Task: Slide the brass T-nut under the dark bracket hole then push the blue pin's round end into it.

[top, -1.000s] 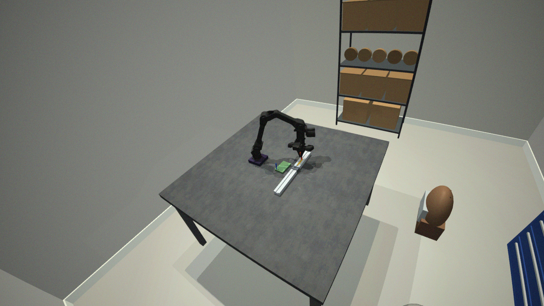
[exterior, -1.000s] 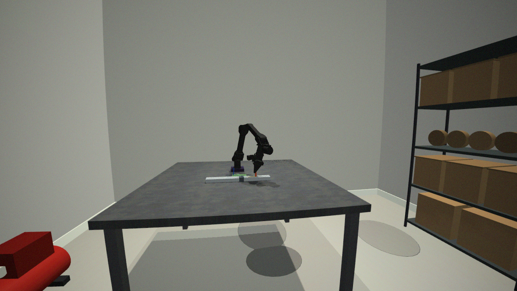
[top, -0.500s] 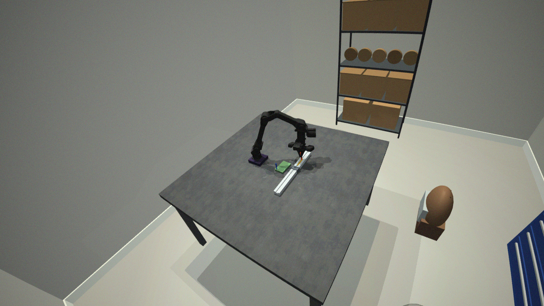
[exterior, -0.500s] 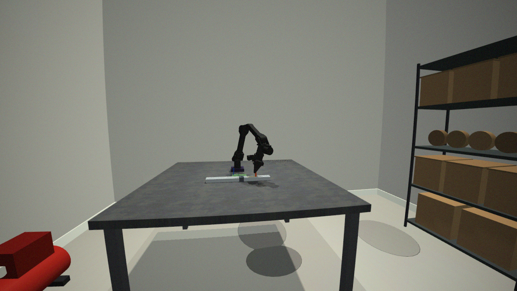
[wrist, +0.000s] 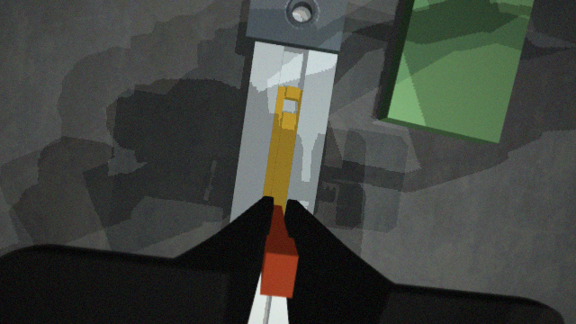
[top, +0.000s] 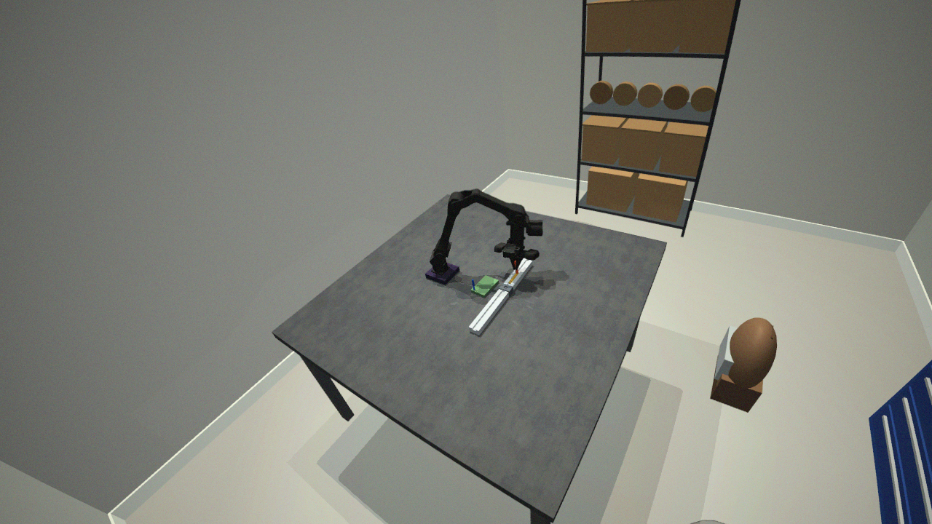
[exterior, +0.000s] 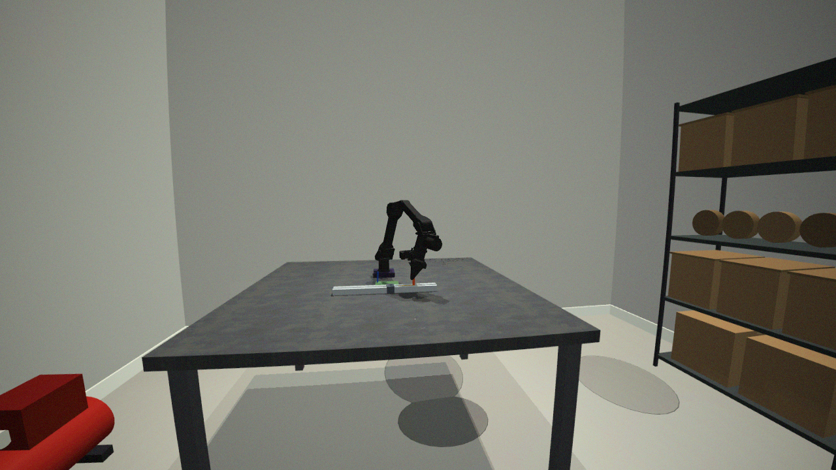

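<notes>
Now: gripper tip 15 cm to the left of the blue pin, 12 cm past it and 2 cm above it. From my gripper tip the other things lie so: green tray 13 cm to the right, 11 cm behind, 4 cm below.
</notes>
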